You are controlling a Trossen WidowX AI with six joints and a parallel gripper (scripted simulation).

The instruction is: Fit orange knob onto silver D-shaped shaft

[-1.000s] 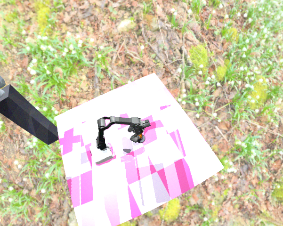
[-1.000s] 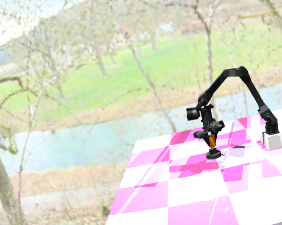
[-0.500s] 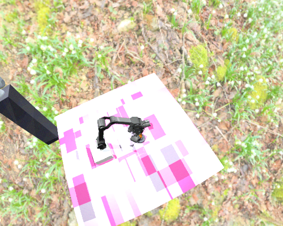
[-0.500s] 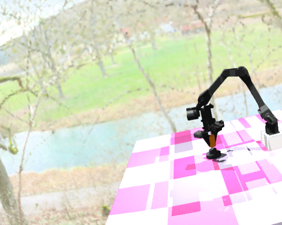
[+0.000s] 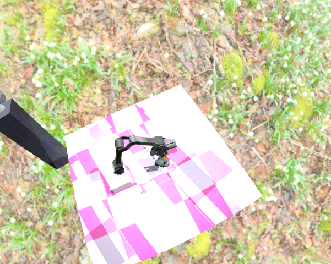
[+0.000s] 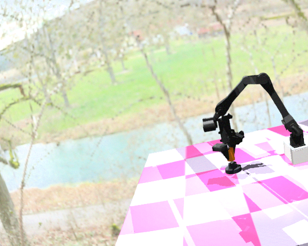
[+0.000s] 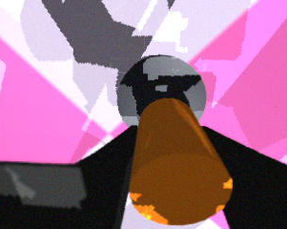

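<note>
The round pedestal is 4 cm below my gripper tip. The rest, counted from my gripper tip: orange knob 3 cm above.
</note>
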